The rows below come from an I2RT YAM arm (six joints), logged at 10 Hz.
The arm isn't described. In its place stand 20 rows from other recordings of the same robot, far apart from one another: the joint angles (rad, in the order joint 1, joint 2, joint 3, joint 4, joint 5, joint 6), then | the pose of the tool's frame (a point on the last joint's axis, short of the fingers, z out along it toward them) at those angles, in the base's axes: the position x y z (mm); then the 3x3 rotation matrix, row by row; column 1 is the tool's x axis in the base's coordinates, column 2 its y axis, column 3 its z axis.
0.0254 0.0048 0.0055 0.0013 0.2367 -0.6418 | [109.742 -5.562 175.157], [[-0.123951 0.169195 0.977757], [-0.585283 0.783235 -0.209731], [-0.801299 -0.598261 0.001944]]
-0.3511 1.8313 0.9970 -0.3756 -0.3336 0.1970 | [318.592 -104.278 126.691], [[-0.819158 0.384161 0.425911], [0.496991 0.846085 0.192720], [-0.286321 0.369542 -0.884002]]
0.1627 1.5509 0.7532 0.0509 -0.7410 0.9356 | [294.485 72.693 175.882], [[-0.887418 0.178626 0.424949], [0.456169 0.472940 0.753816], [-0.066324 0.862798 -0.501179]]
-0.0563 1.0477 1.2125 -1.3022 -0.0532 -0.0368 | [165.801 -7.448 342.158], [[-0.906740 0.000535 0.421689], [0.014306 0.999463 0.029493], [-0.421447 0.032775 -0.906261]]
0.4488 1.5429 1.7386 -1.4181 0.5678 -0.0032 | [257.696 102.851 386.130], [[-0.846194 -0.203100 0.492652], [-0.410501 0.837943 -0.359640], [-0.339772 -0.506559 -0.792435]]
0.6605 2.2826 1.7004 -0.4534 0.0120 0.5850 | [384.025 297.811 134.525], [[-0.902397 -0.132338 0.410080], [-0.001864 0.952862 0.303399], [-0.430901 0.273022 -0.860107]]
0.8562 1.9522 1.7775 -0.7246 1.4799 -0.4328 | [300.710 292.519 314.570], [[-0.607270 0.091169 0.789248], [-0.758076 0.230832 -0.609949], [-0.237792 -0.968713 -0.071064]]
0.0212 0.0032 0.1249 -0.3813 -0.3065 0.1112 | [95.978 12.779 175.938], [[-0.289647 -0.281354 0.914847], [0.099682 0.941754 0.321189], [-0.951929 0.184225 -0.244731]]
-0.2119 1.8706 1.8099 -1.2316 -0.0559 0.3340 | [368.273 -77.192 305.429], [[-0.824104 0.492342 0.280092], [0.512090 0.858926 -0.003107], [-0.242108 0.140872 -0.959968]]
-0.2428 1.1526 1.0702 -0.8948 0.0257 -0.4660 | [216.424 -54.547 303.541], [[-0.833085 -0.134350 0.536582], [-0.256397 0.953341 -0.159378], [-0.490133 -0.270353 -0.828661]]
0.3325 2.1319 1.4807 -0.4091 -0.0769 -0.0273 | [419.933 147.905 140.705], [[-0.814555 -0.383301 0.435408], [-0.310076 0.922063 0.231631], [-0.490258 0.053667 -0.869924]]
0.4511 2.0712 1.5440 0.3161 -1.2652 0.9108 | [409.454 236.069 255.972], [[-0.882213 -0.445980 -0.151002], [-0.163258 -0.011073 0.986521], [-0.441641 0.894974 -0.063041]]
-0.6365 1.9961 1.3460 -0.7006 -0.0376 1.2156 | [309.754 -227.280 146.523], [[0.277773 0.940064 0.197791], [0.959748 -0.262666 -0.099446], [-0.041533 0.217453 -0.975187]]
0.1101 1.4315 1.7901 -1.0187 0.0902 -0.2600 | [276.831 27.377 449.996], [[-0.579048 -0.194092 0.791854], [-0.321607 0.946868 -0.003089], [-0.749181 -0.256455 -0.610703]]
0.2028 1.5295 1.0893 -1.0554 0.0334 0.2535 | [259.362 52.118 217.887], [[-0.995391 0.052472 0.080271], [0.051219 0.998533 -0.017587], [-0.081076 -0.013394 -0.996618]]
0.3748 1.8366 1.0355 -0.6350 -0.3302 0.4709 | [291.137 126.936 127.344], [[-0.997284 0.073644 -0.000481], [0.068868 0.934876 0.348230], [0.026095 0.347251 -0.937409]]
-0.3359 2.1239 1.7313 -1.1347 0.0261 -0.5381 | [389.394 -136.933 190.355], [[-0.979352 -0.199544 0.032436], [-0.200736 0.978870 -0.038966], [-0.023976 -0.044673 -0.998714]]
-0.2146 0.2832 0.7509 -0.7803 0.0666 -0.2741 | [60.431 -15.596 317.600], [[-0.363525 0.182782 0.913477], [-0.197189 0.943247 -0.267211], [-0.910476 -0.277265 -0.306852]]
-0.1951 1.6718 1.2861 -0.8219 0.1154 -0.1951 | [327.895 -68.975 237.349], [[-0.944748 0.050511 0.323883], [-0.009604 0.983367 -0.181375], [-0.327658 -0.174464 -0.928549]]
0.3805 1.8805 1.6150 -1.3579 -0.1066 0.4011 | [320.653 132.339 249.306], [[-0.995754 0.026820 -0.088056], [0.019825 0.996648 0.079372], [0.089890 0.077289 -0.992948]]
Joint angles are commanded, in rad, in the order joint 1, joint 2, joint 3, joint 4, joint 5, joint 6. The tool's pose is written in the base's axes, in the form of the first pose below.
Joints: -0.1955 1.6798 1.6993 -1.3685 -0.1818 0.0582
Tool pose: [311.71 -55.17 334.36], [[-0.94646 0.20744 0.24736], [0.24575 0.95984 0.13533], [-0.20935 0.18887 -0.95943]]
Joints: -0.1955 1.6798 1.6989 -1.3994 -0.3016 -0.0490
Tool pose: [309.07 -50.42 334.56], [[-0.96843 0.08298 0.23506], [0.14410 0.95580 0.25627], [-0.20341 0.28205 -0.93759]]
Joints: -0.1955 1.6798 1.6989 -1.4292 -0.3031 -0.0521
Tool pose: [305.97 -49.76 334.02], [[-0.97421 0.08794 0.20778], [0.14226 0.95422 0.26313], [-0.17513 0.28590 -0.94212]]
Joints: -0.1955 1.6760 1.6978 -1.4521 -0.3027 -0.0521
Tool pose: [302.70 -49.13 334.45], [[-0.97749 0.09370 0.18903], [0.14290 0.95320 0.26645], [-0.15522 0.28747 -0.94513]]
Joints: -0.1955 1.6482 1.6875 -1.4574 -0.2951 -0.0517
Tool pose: [295.61 -47.99 339.49], [[-0.97560 0.09217 0.19925], [0.14279 0.95580 0.25703], [-0.16676 0.27921 -0.94564]]
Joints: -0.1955 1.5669 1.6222 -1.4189 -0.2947 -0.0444
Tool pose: [279.14 -44.74 345.20], [[-0.96467 0.08454 0.24952], [0.14774 0.95777 0.24668], [-0.21813 0.27483 -0.93642]]
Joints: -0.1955 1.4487 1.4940 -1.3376 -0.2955 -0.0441
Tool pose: [256.65 -40.26 342.68], [[-0.94697 0.06562 0.31456], [0.14453 0.96129 0.23458], [-0.28699 0.26761 -0.91980]]
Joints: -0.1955 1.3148 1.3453 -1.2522 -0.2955 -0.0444
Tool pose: [230.74 -35.12 334.80], [[-0.92478 0.04712 0.37756], [0.13985 0.96494 0.22211], [-0.35386 0.25820 -0.89895]]
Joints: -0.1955 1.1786 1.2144 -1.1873 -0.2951 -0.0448
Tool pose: [203.87 -29.82 327.49], [[-0.89820 0.02951 0.43860], [0.13419 0.96853 0.20963], [-0.41861 0.24714 -0.87389]]
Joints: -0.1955 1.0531 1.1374 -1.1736 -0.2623 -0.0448
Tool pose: [177.01 -25.64 327.26], [[-0.87167 0.03081 0.48912], [0.12852 0.97746 0.16748], [-0.47293 0.20885 -0.85599]]
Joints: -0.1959 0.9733 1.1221 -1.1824 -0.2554 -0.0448
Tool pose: [159.05 -22.39 334.25], [[-0.84462 0.02373 0.53483], [0.12343 0.98073 0.15142], [-0.52094 0.19391 -0.83128]]
